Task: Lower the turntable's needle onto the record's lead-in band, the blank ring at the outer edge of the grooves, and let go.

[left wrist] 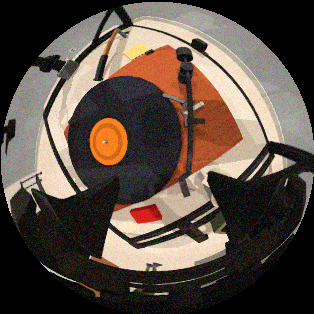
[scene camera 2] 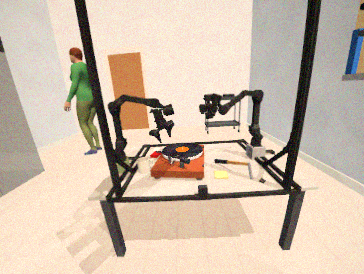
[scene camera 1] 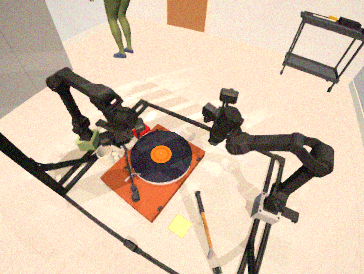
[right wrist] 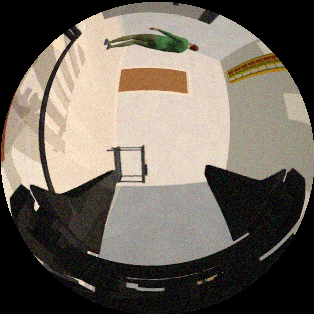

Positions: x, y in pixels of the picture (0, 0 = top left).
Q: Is my left gripper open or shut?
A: Open.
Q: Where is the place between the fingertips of my left gripper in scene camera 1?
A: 130, 144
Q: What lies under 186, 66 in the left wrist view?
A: A tonearm.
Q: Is my right gripper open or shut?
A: Open.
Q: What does my right gripper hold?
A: Nothing.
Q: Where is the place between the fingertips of my right gripper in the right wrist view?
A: At 161, 172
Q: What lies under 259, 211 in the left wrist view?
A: My left gripper.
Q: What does my left gripper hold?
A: Nothing.
